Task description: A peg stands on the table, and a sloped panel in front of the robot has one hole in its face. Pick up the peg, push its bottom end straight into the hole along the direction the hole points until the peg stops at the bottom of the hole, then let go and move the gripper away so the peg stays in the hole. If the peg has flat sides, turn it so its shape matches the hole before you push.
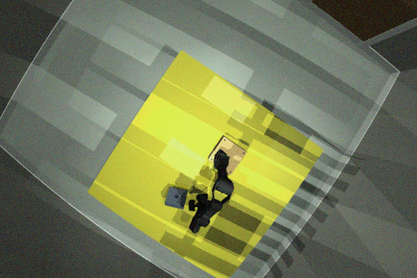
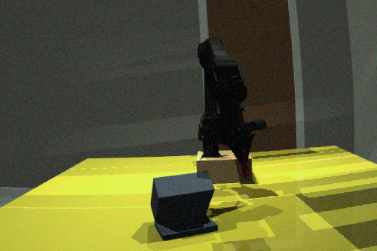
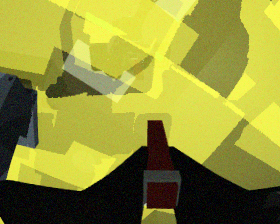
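The grey sloped panel is 15 cm to the right of my gripper tip, 14 cm ahead of it and 5 cm below it. Also, from my gripper tip: square-sided peg: 2 cm above.
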